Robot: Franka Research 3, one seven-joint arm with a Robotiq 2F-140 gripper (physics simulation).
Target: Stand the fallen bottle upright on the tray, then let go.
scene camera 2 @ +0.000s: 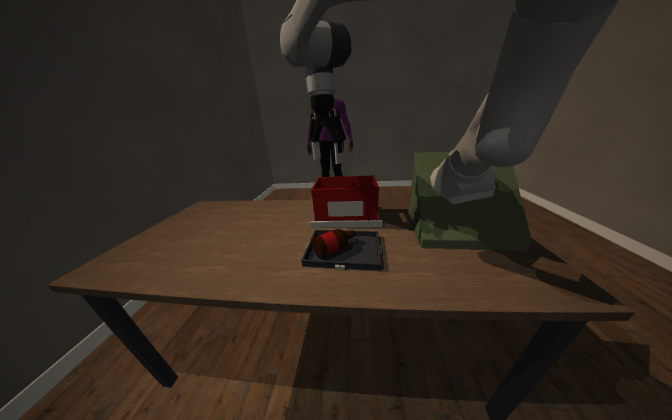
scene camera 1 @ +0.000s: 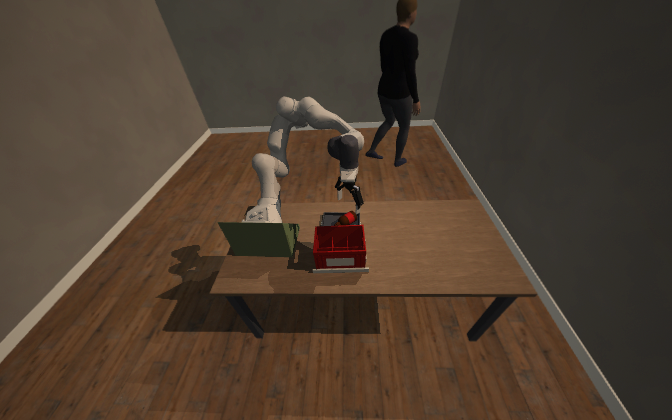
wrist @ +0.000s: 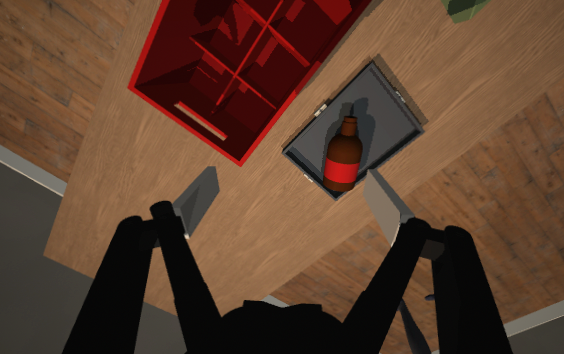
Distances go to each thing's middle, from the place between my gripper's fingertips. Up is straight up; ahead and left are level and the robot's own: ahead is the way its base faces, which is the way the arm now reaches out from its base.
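Labels:
There's the brown bottle (scene camera 2: 325, 244), and it's 25 cm below my hand, 14 cm to the left of it and 2 cm behind it.

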